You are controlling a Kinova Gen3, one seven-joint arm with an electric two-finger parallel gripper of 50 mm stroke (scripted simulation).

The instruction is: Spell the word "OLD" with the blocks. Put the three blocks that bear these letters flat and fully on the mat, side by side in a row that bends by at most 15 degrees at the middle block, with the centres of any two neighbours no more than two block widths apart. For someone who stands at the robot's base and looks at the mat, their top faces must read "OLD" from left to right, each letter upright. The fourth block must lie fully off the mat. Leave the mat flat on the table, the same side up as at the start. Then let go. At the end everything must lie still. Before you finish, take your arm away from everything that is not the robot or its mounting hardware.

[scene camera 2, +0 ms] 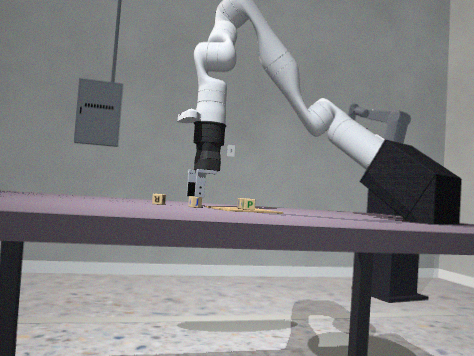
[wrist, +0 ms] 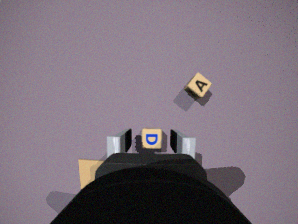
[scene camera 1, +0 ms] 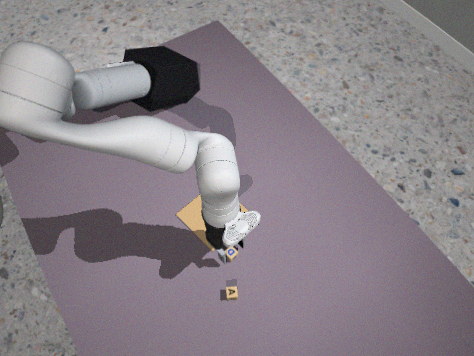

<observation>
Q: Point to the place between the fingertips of my gripper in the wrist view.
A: At 150, 137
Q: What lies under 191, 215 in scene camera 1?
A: A tan mat.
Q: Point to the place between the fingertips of my gripper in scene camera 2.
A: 195, 196
</observation>
